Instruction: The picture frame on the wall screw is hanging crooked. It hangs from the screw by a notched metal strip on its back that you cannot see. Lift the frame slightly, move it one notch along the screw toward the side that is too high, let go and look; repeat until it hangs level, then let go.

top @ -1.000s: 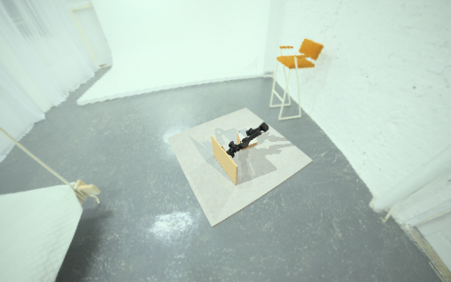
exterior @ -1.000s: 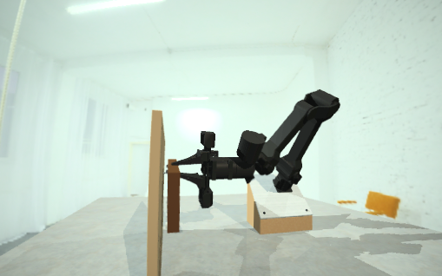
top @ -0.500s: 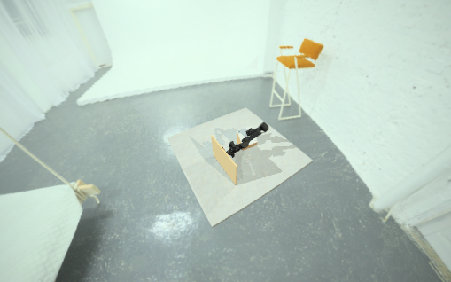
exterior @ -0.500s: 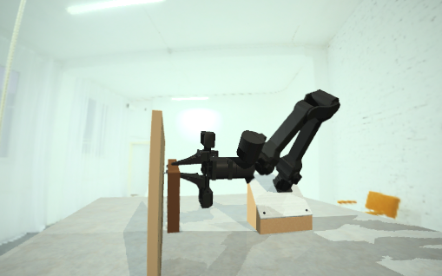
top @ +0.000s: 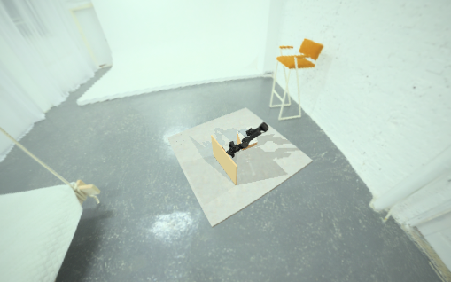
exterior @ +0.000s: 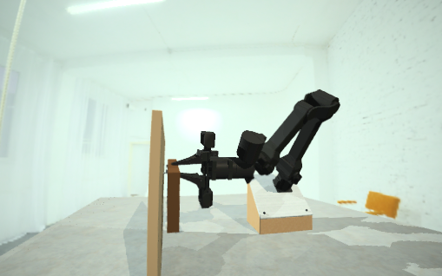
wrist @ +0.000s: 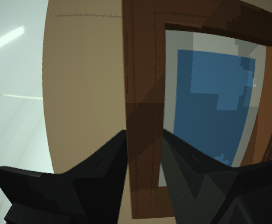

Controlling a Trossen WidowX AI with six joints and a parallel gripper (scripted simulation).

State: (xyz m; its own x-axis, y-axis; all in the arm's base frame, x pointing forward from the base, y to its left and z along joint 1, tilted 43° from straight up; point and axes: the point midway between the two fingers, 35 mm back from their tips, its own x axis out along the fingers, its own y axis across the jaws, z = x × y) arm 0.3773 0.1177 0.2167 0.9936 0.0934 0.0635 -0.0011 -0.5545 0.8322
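The picture frame is 5 cm below my gripper tip and 1 cm to the right of it. From my gripper tip the other things lie so: wall board (7 cm below, 2 cm ahead).
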